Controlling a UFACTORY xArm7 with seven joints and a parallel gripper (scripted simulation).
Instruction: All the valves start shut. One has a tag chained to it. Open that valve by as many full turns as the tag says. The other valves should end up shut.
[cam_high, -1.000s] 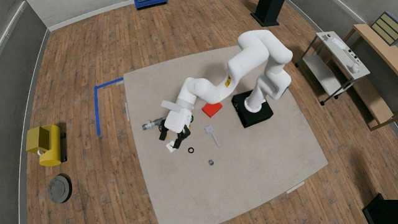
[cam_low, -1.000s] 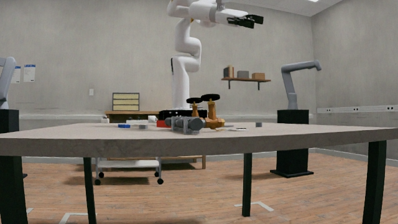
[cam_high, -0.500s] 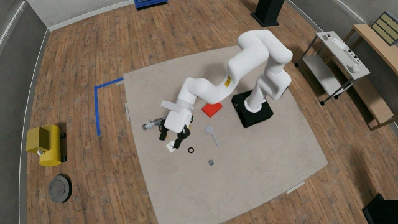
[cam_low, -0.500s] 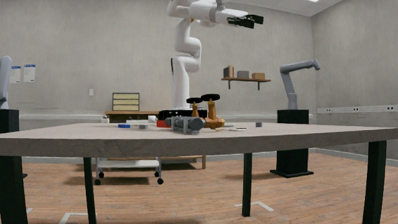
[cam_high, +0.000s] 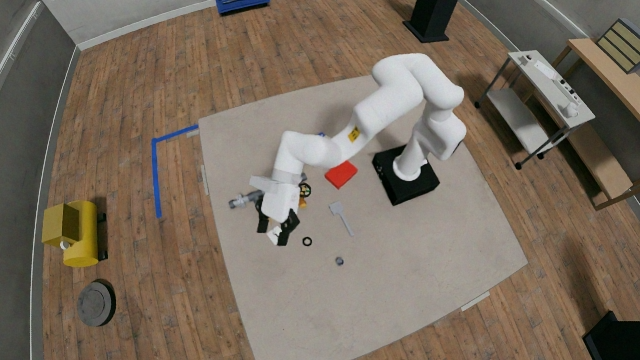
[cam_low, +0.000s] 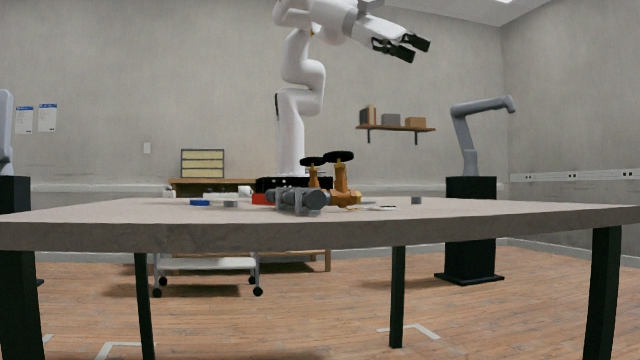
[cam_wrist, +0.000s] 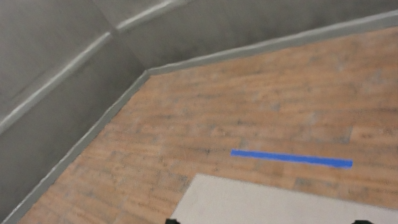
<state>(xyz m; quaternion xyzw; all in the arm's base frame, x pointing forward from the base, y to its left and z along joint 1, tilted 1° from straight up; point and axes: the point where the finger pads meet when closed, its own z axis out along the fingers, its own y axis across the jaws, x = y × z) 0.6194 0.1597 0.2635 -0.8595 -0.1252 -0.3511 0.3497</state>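
Now: hand 35 cm above the white tag and 11 cm to the left of it. Also, from my hand: small grey cylinder 35 cm below, 20 cm behind, 10 cm to the left; then grey scraper 35 cm below, 28 cm behind, 8 cm to the right; then red block 36 cm behind, 34 cm below, 26 cm to the right.
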